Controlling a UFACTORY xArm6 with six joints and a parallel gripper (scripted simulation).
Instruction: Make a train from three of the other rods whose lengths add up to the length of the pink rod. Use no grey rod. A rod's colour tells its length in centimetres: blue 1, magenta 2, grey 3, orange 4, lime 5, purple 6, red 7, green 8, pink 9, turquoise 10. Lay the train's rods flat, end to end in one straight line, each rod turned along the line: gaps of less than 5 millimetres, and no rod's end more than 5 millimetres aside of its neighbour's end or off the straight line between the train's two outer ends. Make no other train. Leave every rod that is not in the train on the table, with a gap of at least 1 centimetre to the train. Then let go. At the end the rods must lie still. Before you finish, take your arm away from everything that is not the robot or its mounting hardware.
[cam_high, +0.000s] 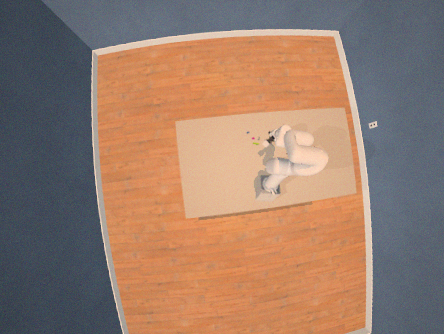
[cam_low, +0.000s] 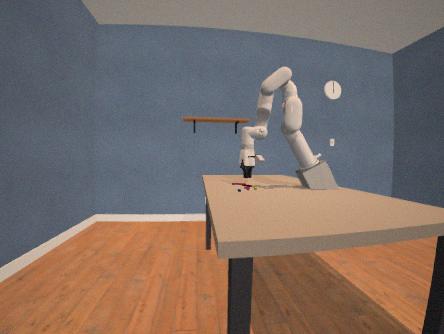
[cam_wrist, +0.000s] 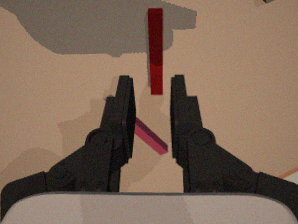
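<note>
Right now the red rod is 7 cm below my hand. Also, from my hand: pink rod 8 cm to the right, 7 cm below, 3 cm ahead; then lime rod 12 cm to the left, 7 cm below, 1 cm behind; then grey rod 9 cm to the left, 7 cm below, 3 cm ahead.
</note>
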